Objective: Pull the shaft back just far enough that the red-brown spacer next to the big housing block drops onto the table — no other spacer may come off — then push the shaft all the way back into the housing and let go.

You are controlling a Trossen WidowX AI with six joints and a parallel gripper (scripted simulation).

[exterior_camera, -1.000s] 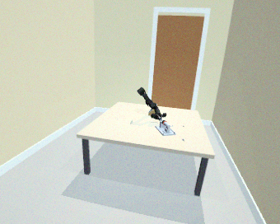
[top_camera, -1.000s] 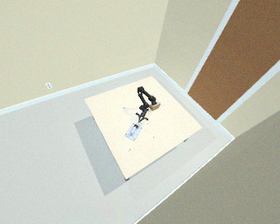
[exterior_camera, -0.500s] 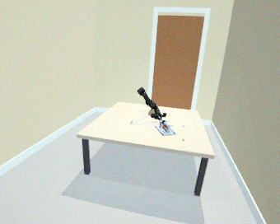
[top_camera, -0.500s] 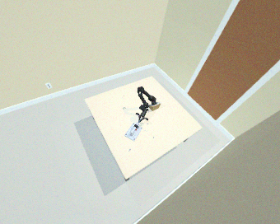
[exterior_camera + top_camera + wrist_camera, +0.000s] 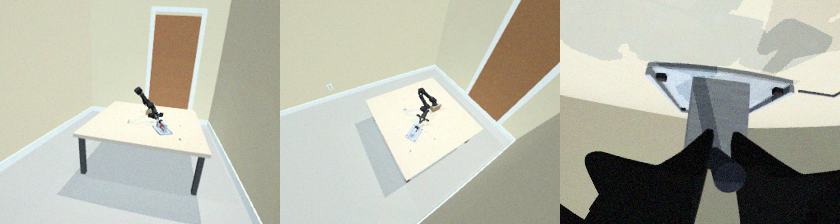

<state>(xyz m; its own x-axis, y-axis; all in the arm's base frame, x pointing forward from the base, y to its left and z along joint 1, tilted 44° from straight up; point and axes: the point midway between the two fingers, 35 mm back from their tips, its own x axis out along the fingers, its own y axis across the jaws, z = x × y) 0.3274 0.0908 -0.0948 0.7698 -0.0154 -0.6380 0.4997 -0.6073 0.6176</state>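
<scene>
Now: gripper tip 30 mm short of the shaft, 20 mm to the right of it and 20 mm below it. From my gripper tip the other things lie so: light grey base plate 120 mm ahead, 70 mm to the left, 10 mm below; then red-brown spacer 90 mm ahead, 50 mm to the left, 30 mm below.
</scene>
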